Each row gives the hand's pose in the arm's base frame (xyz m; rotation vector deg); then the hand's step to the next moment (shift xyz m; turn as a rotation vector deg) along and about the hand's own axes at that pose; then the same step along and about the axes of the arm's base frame.
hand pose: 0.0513 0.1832 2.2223 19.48 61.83 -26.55
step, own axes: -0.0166 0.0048 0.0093 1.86 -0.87 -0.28
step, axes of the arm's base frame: 0.0030 0.0029 0.0192 0.07 -0.97 -1.83
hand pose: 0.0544 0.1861 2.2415 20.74 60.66 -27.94
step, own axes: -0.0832 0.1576 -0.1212 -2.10 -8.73 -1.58
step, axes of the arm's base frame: -0.0369 0.2105 0.0280 -6.76 -6.08 0.72
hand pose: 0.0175 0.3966 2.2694 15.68 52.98 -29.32
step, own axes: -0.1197 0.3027 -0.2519 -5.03 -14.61 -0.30
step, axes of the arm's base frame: -0.0721 0.4026 -0.0458 -10.45 -10.74 3.80
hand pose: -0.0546 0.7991 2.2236 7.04 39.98 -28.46
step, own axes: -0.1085 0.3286 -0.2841 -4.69 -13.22 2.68
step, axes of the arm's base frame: -0.0806 0.4082 -0.1654 -7.82 -10.46 5.78
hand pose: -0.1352 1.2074 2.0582 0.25 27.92 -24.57
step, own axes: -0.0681 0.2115 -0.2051 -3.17 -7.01 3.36
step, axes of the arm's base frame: -0.0625 0.2414 -0.1711 -3.81 -5.48 5.09
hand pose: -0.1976 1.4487 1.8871 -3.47 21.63 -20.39
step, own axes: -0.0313 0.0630 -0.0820 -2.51 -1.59 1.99
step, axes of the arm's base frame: -0.0369 0.0706 -0.0730 -1.96 -0.62 2.92
